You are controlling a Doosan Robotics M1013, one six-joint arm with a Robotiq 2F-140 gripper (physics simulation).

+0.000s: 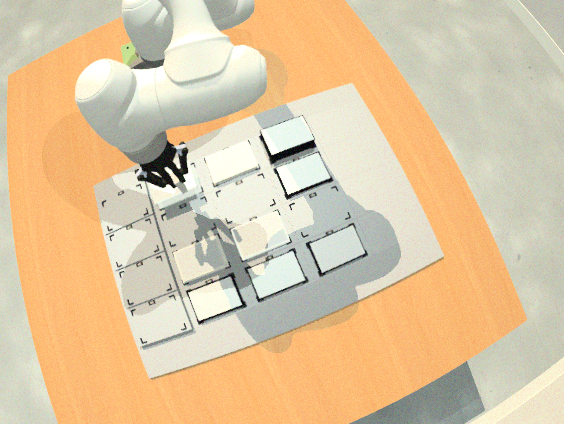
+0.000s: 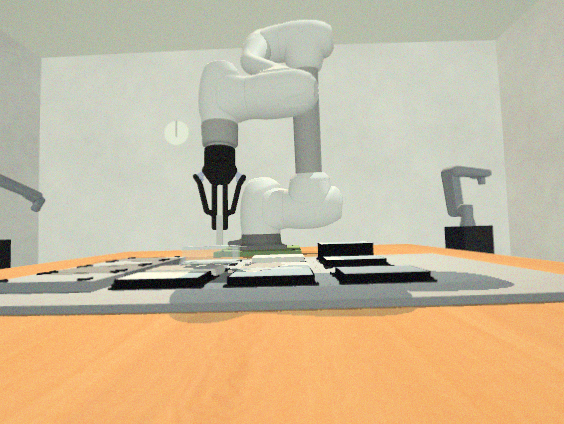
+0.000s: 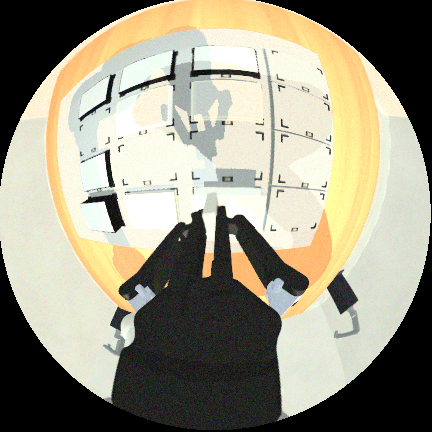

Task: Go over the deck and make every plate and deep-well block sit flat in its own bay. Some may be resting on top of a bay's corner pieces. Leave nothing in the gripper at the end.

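Places are measured from the arm's base along level axes (x right, y ahead, z up), in millimetres.
Pixels of known places: gripper, fingertip midpoint: (image 1: 183, 188) (image 2: 219, 244) (image 3: 213, 200); arm's base, link origin: (image 2: 261, 248).
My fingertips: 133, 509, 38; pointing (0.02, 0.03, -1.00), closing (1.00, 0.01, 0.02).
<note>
For each thing: its top centre in the pictures, then the offset to it from my fingertips, as dx, dy, dz. "pt": a spot on its surface instead. Level surfaces: height alone.
- tall black-sided block, top centre: (image 2: 344, 242) (image 1: 287, 134) (image 3: 94, 217) -304, +11, -5
- black-edged plate, top centre: (image 2: 352, 257) (image 1: 303, 172) (image 3: 91, 173) -288, +117, -32
- pale deck, surface height: dz -47
- wooden table, surface height: dz -56
- raised slab, surface spot: (image 1: 162, 322) pt +222, +269, -32
My gripper (image 1: 174, 185) (image 2: 220, 228) (image 3: 213, 200) is shut, pointing down above a pale translucent block at the back left. A thin pale bar shows between the fingers. That block (image 1: 176, 199) (image 3: 253, 204) stands high and casts a shadow in front; its seating is unclear. A tall black-sided block (image 1: 287, 135) (image 2: 345, 249) (image 3: 97, 216) looks level at the back right, with a black-edged plate (image 1: 303, 173) (image 3: 94, 172) in front. Pale plates (image 1: 232, 162) (image 1: 201, 259) (image 1: 261, 235) lie in bays. Three black-edged plates (image 1: 215, 299) (image 1: 276, 274) (image 1: 336, 249) form the front row; small tilts cannot be told.
The pale deck (image 1: 395, 185) (image 2: 500, 290) lies on the wooden table (image 1: 425, 325) (image 2: 300, 365). A raised slab (image 1: 162, 322) with corner-marked bays runs along its left side. The arm and its shadow cover parts of the back and middle.
</note>
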